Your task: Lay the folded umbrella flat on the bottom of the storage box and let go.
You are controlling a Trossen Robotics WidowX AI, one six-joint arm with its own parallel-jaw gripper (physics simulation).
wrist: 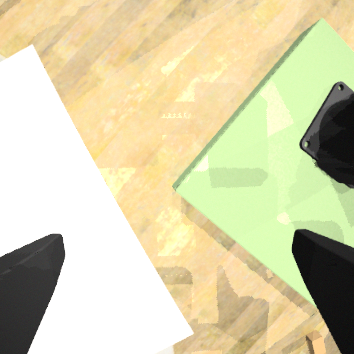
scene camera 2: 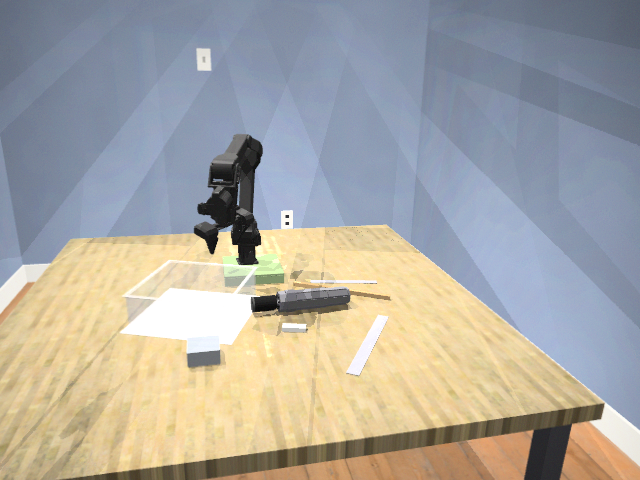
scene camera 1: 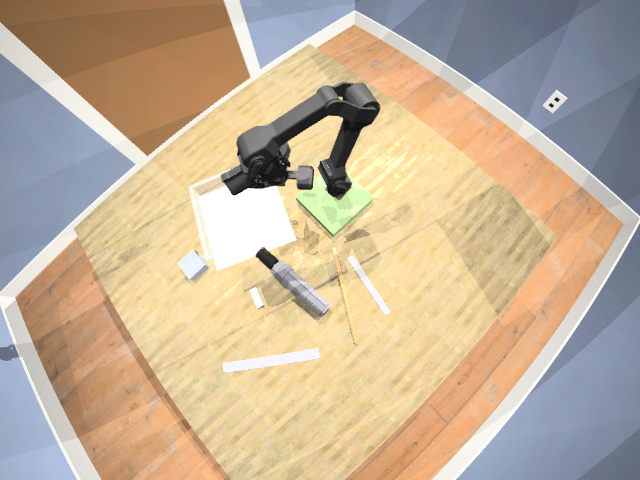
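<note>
The folded umbrella, grey with a black handle, lies flat on the table outside the storage box. Its handle end is close to the box's edge; whether they touch is unclear. The storage box has clear walls and a white bottom, part of which the arm hides in scene camera 1. My gripper is open with nothing between its fingers. It hangs above the table, over the side of the box nearest the arm's base, apart from the umbrella. The umbrella does not show in the wrist view.
The arm stands on a green slab beside the box. A grey-blue block, a small white block, a thin wooden stick and two pale strips lie around the umbrella.
</note>
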